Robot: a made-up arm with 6 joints. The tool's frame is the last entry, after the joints. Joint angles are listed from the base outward.
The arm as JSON. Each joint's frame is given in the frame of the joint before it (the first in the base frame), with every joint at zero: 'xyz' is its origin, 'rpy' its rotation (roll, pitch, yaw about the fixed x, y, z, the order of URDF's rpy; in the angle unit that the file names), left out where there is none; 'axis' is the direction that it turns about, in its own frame. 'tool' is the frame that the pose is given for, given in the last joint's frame.
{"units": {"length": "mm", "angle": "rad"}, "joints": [
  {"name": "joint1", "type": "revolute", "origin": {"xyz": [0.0, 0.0, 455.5]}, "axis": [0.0, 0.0, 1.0]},
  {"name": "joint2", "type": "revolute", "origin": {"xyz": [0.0, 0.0, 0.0], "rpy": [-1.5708, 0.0, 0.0]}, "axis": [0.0, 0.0, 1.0]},
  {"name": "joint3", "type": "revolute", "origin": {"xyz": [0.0, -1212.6, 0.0], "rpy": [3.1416, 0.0, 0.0]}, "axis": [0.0, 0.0, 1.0]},
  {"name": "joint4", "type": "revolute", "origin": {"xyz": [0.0, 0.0, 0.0], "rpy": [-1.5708, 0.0, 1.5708]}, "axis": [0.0, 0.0, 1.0]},
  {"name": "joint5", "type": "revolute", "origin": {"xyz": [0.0, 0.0, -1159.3], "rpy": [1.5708, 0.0, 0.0]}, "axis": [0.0, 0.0, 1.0]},
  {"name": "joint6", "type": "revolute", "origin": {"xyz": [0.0, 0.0, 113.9], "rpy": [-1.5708, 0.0, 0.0]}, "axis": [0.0, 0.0, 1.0]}
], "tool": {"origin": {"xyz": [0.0, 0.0, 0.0], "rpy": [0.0, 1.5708, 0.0]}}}
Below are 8 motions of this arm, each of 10 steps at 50 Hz.
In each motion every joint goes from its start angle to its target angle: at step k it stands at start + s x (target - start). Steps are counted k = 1, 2, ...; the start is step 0. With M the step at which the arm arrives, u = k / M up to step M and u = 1 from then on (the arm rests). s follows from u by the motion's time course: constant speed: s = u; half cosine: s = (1 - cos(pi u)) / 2; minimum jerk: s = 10 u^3 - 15 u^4 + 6 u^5.
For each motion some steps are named. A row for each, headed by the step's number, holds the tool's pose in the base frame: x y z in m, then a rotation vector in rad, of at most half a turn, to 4 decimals.
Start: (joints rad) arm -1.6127 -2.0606 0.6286 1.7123 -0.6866 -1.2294
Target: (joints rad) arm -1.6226 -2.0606 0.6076 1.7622 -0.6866 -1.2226
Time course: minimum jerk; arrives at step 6
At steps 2, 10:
2: 0.1122 2.1573 0.2953 1.3612 2.4565 1.1544
10: 0.1331 2.1488 0.3140 1.3579 2.3987 1.1889

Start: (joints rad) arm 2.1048 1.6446 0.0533 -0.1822 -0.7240 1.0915
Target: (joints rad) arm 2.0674 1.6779 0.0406 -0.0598 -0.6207 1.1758
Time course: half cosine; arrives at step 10
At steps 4, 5, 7, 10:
4: -0.4747 1.0536 -0.8058 2.1285 -0.7023 -1.5558
5: -0.4651 1.0507 -0.8116 2.1225 -0.6687 -1.5578
7: -0.4470 1.0449 -0.8227 2.1092 -0.6050 -1.5608
10: -0.4345 1.0405 -0.8304 2.0985 -0.5606 -1.5626

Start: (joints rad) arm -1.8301 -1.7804 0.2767 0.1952 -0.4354 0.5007
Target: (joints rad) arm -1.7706 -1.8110 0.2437 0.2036 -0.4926 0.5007
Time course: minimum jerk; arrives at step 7
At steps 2, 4, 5, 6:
2: 0.3249 1.7192 1.2126 -1.8371 -0.7135 -1.9237
4: 0.2740 1.7232 1.1954 -1.7911 -0.7111 -1.9202
5: 0.2507 1.7245 1.1876 -1.7702 -0.7098 -1.9182
6: 0.2380 1.7250 1.1833 -1.7589 -0.7091 -1.9170

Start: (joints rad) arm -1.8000 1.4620 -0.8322 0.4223 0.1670 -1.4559
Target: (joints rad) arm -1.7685 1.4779 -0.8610 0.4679 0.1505 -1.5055
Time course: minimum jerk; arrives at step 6
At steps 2, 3, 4, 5, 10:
2: -0.2037 -0.4315 -0.3105 -2.2868 -0.8293 1.7117
3: -0.1970 -0.4237 -0.3073 -2.2785 -0.8527 1.6973
4: -0.1905 -0.4160 -0.3040 -2.2696 -0.8759 1.6832
5: -0.1867 -0.4113 -0.3019 -2.2641 -0.8898 1.6747
10: -0.1859 -0.4104 -0.3015 -2.2629 -0.8926 1.6730

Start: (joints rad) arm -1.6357 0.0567 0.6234 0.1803 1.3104 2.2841
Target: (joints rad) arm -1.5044 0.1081 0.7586 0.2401 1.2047 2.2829
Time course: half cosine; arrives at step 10
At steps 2, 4, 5, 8, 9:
2: -0.1660 -1.0290 2.3137 1.6594 -0.4153 1.5481
4: -0.1319 -1.0347 2.3340 1.6794 -0.3988 1.5548
5: -0.1106 -1.0374 2.3463 1.6914 -0.3887 1.5588
8: -0.0548 -1.0417 2.3775 1.7213 -0.3623 1.5690
9: -0.0450 -1.0420 2.3828 1.7263 -0.3577 1.5707

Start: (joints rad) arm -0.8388 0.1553 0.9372 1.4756 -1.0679 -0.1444
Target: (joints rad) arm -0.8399 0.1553 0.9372 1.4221 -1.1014 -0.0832
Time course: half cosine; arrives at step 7
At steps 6, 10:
6: 0.6090 -0.7041 2.5503 -0.6890 0.5666 -1.9464
10: 0.6088 -0.7043 2.5503 -0.6875 0.5701 -1.9450

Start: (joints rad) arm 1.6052 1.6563 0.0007 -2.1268 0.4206 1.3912
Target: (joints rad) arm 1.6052 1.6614 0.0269 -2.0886 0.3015 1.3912
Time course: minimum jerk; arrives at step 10
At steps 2, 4, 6, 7, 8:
2: -0.0948 1.0122 -0.7956 -0.9831 1.2262 0.3353
4: -0.0940 1.0178 -0.7982 -0.9685 1.2421 0.3681
6: -0.0929 1.0256 -0.8018 -0.9480 1.2643 0.4144
7: -0.0924 1.0290 -0.8033 -0.9393 1.2736 0.4339
8: -0.0921 1.0313 -0.8043 -0.9334 1.2799 0.4472

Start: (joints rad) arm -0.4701 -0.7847 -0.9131 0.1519 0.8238 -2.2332
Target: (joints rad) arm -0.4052 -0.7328 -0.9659 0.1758 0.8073 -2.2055
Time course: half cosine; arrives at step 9
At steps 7, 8, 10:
7: 0.2470 -0.2307 1.1171 1.8562 -0.6116 0.4029
8: 0.2501 -0.2300 1.1107 1.8593 -0.6002 0.3954
10: 0.2511 -0.2297 1.1084 1.8604 -0.5962 0.3928

